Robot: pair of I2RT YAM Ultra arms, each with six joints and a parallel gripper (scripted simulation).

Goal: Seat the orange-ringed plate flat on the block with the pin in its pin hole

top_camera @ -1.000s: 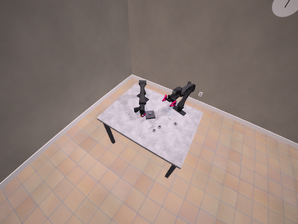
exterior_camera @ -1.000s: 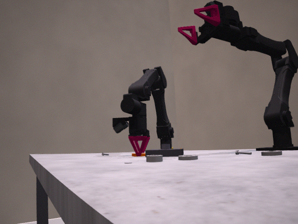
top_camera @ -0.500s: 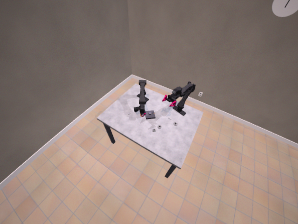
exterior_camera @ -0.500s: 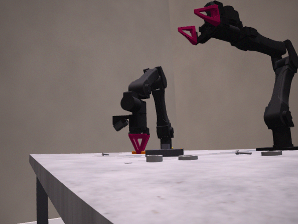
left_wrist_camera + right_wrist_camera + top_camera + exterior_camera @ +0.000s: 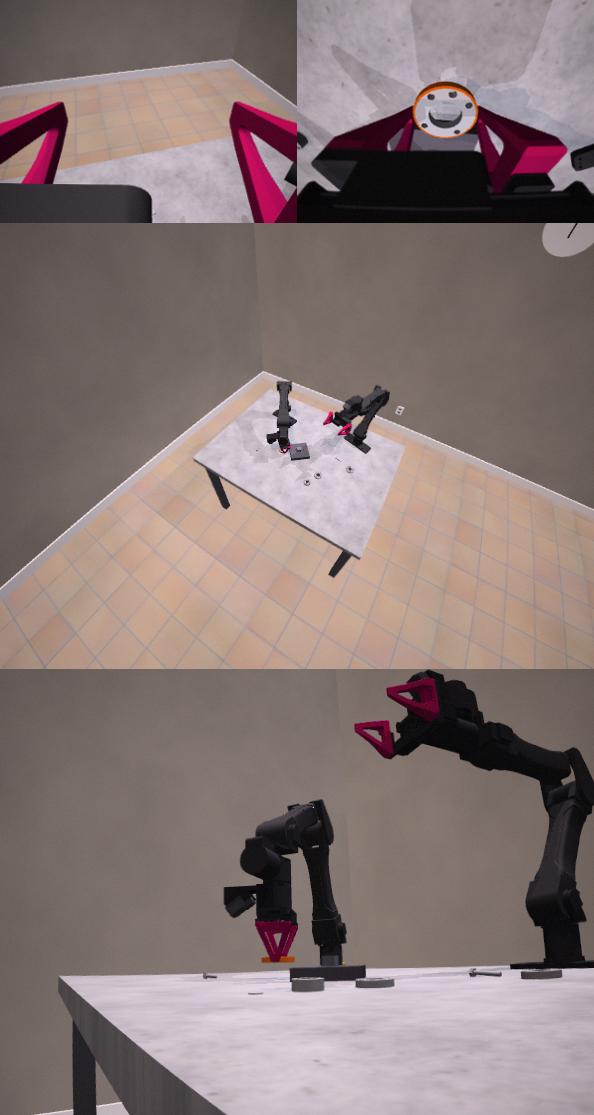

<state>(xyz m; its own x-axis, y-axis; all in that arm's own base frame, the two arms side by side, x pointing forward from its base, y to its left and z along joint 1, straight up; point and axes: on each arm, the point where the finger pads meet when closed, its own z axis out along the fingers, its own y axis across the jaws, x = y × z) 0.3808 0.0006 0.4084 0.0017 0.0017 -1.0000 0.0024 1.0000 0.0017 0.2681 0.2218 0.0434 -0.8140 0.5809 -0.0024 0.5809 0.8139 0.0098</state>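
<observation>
My right hand is 120 mm to the right of the block, 60 mm past it and 20 mm above it. The rest, counted from my right hand: plate: right at my right hand.
</observation>
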